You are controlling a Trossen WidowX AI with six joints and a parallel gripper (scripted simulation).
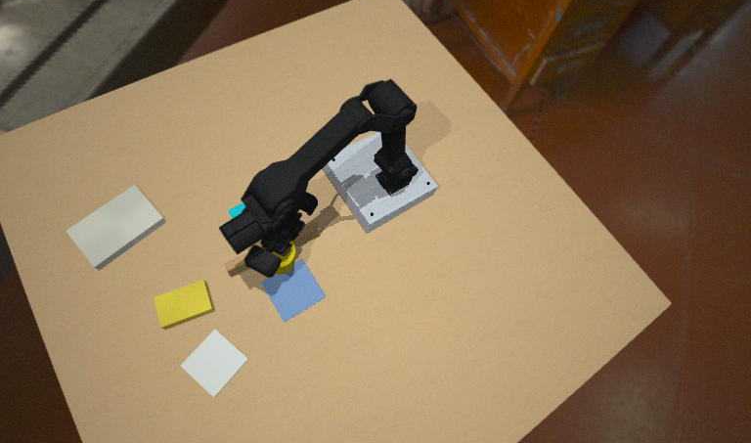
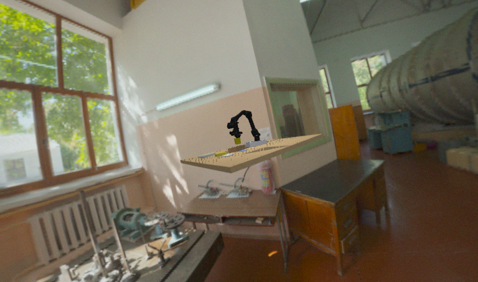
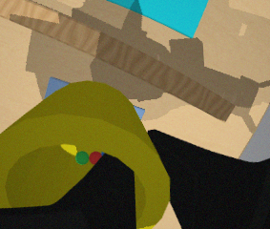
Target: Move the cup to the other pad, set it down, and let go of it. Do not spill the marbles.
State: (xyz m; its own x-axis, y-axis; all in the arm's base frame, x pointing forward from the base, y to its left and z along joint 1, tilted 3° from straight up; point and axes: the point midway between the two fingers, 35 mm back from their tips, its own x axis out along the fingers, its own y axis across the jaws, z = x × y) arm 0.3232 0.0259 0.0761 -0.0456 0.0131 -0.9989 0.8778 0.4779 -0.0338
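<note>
The cyan pad is 14 cm to the right of my gripper tip, 12 cm below it and 1 cm ahead of it. From my gripper tip the other things lie so: cup (2 cm ahead, 1 cm to the left); thin wooden bar (10 cm below, 4 cm to the right, 2 cm ahead); red marble (3 cm to the left, 2 cm below, 2 cm ahead).
</note>
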